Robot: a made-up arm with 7 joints.
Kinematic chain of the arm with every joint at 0, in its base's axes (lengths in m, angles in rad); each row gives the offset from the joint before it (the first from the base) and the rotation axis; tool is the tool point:
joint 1: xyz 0 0 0 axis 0 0.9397 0.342
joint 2: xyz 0 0 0 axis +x
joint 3: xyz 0 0 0 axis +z
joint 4: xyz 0.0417 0 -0.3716 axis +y
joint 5: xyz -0.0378 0 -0.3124 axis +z
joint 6: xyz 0 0 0 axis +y
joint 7: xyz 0 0 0 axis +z
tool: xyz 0 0 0
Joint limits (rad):
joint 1: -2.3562..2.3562
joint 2: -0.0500..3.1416
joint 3: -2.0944..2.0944
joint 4: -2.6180..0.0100
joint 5: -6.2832..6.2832
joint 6: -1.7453..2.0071
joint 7: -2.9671..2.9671
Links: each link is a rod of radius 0.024 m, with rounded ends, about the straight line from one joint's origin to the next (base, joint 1, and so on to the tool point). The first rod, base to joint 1, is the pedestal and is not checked.
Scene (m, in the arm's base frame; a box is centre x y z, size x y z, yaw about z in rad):
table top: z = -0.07
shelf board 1: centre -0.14 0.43 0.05 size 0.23 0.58 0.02 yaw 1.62
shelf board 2: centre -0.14 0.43 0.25 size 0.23 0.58 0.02 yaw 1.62
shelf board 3: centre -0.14 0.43 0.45 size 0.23 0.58 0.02 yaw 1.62
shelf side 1: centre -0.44 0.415 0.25 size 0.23 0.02 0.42 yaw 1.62
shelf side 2: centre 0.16 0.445 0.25 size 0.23 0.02 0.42 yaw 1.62
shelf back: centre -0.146 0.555 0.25 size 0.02 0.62 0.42 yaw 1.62
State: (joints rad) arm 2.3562 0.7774 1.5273 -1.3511 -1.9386 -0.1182 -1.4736
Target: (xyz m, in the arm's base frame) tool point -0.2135 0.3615 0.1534
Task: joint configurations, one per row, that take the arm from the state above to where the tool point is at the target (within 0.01 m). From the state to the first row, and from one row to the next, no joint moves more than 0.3 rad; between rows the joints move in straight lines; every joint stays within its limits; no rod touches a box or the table.
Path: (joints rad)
1: 2.3562 0.5155 1.6080 -1.6307 -1.9386 -0.1182 -1.4736
2: 2.3562 0.2536 1.6888 -1.9102 -1.9386 -0.1182 -1.4736
3: 2.3535 0.2854 1.4570 -2.1201 -1.9386 -0.1182 -1.4736
4: 2.3507 0.3172 1.2252 -2.3299 -1.9386 -0.1182 -1.4736
5: 2.2938 0.4781 1.2265 -2.1498 -1.9386 -0.1182 -1.4736
6: 2.2368 0.6389 1.2278 -1.9697 -1.9386 -0.1182 -1.4736

